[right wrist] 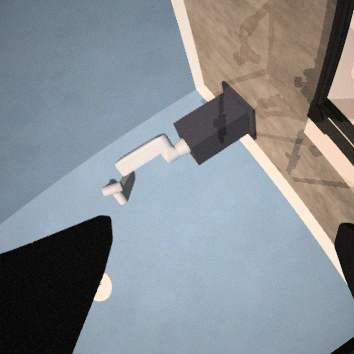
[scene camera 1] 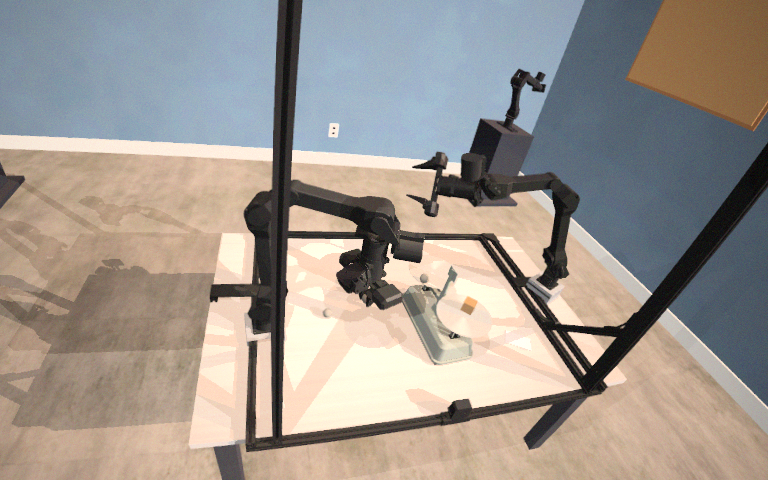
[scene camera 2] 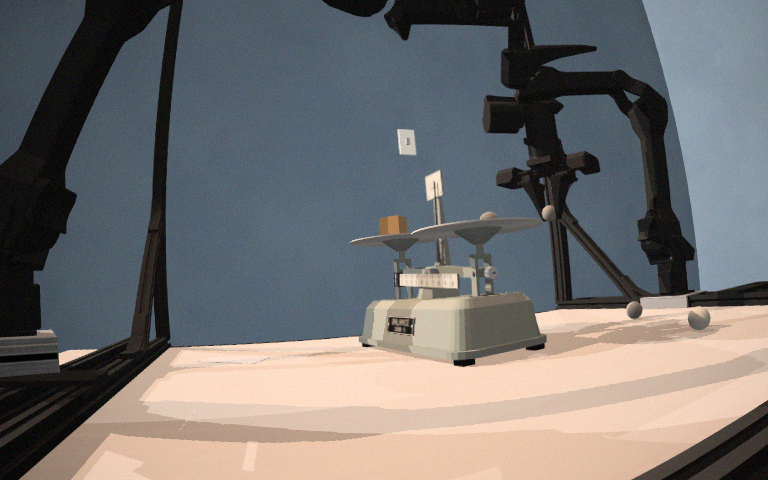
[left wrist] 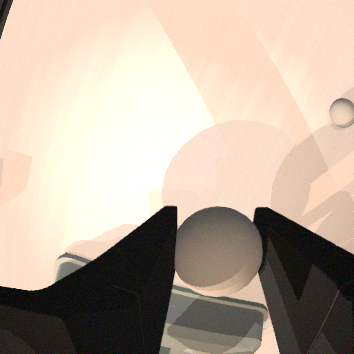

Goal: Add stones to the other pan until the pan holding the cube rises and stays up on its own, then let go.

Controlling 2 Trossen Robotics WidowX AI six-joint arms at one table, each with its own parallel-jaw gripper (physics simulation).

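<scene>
The orange cube sits on the farther pan of the balance in scene camera 2. One stone rests on the other, nearer pan. From this angle I cannot tell which pan is higher. My left gripper points down and is shut on a grey stone at the right rim of the nearer pan in scene camera 2. In scene camera 1 its fingers are hidden. My right gripper is open and empty, high above the table.
Two loose stones lie on the table to the right of the balance in scene camera 2. A loose stone shows in the left wrist view. A black frame rail borders the table, with an upright post at the left.
</scene>
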